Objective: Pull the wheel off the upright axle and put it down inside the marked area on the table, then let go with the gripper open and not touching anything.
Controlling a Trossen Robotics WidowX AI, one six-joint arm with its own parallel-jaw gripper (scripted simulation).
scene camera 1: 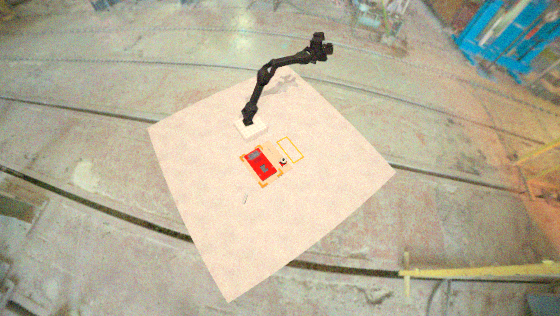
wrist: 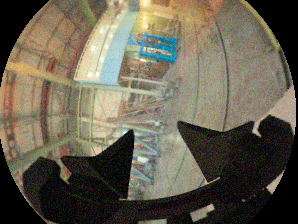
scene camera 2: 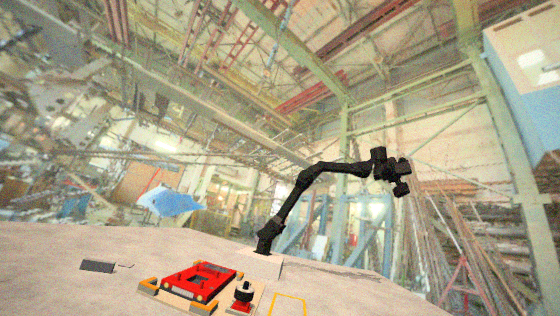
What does my gripper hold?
Nothing.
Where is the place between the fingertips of my gripper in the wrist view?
155,128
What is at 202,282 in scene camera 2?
A red fixture.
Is my gripper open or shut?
Open.
